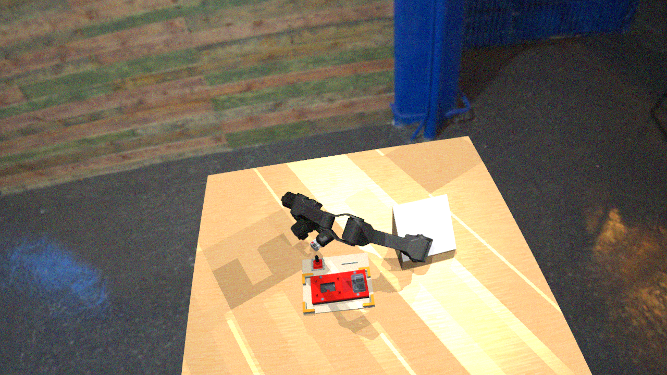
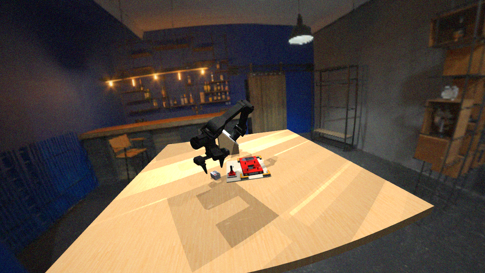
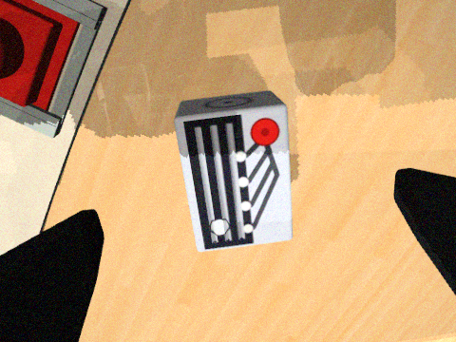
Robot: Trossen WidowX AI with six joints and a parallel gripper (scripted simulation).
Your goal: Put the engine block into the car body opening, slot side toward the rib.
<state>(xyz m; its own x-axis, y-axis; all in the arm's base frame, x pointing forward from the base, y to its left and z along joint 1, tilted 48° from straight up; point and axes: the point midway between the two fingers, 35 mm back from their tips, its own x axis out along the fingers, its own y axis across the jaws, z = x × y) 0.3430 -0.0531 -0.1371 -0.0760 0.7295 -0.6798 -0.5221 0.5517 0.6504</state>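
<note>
The grey engine block lies 3 cm below my gripper tip and 1 cm to the left of it.
</note>
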